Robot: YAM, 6 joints.
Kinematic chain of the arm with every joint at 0, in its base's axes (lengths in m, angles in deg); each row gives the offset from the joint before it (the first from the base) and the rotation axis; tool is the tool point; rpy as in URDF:
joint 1: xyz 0 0 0.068 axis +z
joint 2: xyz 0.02 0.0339 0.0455 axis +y
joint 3: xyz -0.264 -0.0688 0 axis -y
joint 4: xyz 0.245 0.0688 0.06 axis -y
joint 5: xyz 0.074 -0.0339 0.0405 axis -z
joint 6: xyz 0.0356 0 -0.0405 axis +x
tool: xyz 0 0 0 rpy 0 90 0
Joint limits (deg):
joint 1: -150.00..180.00
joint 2: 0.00..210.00
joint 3: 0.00..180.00
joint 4: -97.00..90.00
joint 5: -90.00..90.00
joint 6: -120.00..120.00
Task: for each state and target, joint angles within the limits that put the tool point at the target. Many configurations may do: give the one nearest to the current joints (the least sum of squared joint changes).
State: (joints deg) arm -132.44 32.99 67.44 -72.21 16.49 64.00
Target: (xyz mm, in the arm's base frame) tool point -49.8 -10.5 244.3
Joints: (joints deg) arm -150.00 27.54 39.31 -82.56 26.36 64.00
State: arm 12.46 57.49 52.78 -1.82 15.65 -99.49
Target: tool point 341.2 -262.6 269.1
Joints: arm -36.20 104.23 76.19 7.40 17.03 -99.49
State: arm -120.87 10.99 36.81 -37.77 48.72 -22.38
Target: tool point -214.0 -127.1 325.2
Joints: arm -143.42 65.44 56.35 -20.58 45.67 -22.38
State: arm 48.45 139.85 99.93 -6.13 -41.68 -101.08
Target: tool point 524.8 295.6 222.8
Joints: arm 27.55 149.42 133.53 7.22 -33.00 -101.08
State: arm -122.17 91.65 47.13 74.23 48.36 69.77
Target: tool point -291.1 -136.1 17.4
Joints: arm -150.00 130.72 37.07 63.88 51.04 69.77
